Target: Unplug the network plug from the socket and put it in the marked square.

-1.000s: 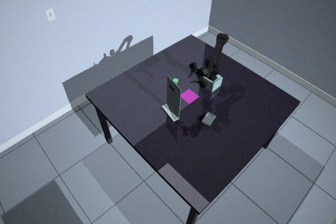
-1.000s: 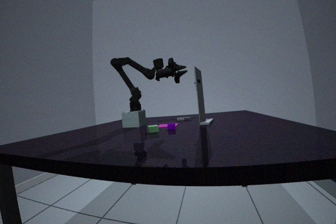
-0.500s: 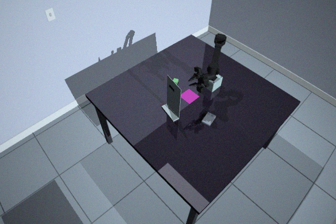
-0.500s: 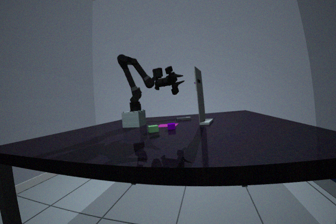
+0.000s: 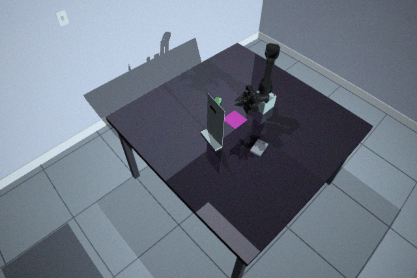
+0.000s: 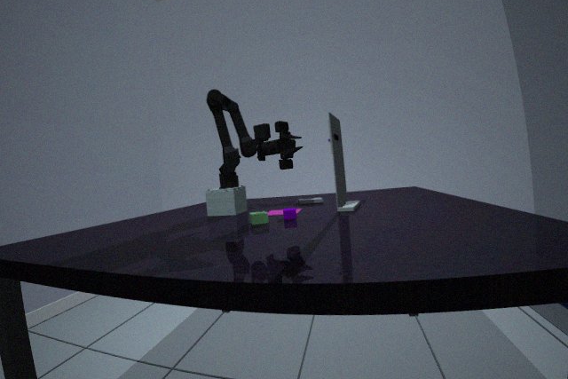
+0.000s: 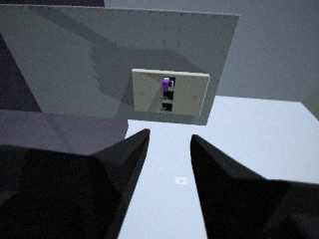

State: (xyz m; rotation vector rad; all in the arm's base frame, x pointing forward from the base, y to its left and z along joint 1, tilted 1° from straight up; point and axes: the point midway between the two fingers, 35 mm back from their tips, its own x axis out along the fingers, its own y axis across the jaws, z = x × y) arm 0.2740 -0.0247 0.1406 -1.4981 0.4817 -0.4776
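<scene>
Right now my gripper tip is 110 mm short of the purple network plug and 50 mm to the left of it. The rest, counted from my gripper tip: white upright panel 130 mm ahead, 100 mm below, 60 mm to the right; then purple block 240 mm below, 170 mm to the right, 60 mm behind; then magenta marked square 250 mm below, 90 mm behind, 40 mm to the right.
</scene>
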